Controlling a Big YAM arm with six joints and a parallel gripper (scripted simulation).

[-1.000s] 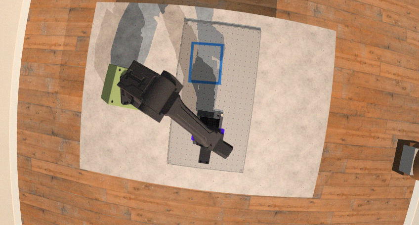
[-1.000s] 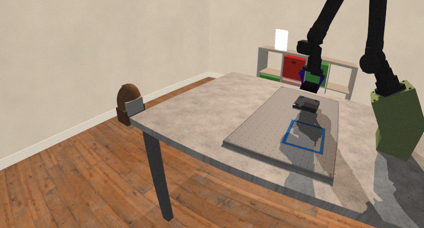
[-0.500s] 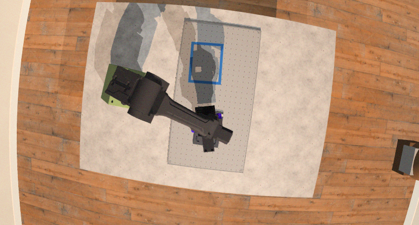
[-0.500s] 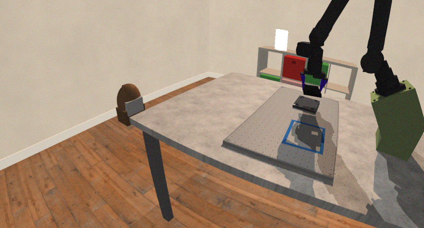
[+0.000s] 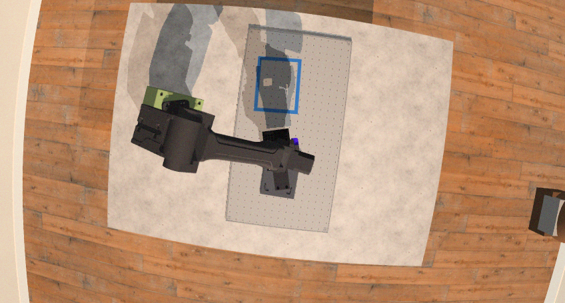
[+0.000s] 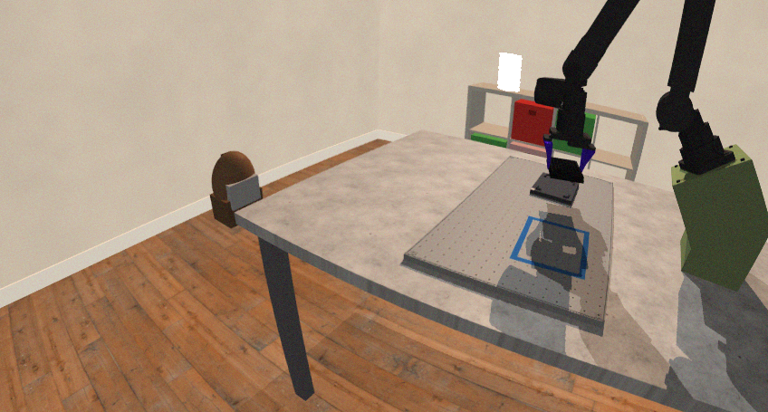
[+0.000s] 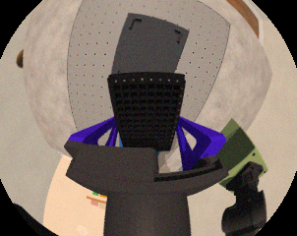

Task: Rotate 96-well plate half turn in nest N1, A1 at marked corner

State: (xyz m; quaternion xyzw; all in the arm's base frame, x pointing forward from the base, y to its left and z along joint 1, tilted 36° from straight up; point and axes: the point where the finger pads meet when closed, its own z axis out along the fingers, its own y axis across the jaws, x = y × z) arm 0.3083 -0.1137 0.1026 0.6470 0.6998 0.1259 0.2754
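The grey plate nest N1 is 90 mm to the right of my hand and 90 mm below it. From my hand the other things lie so: black 96-well plate: right at my hand.
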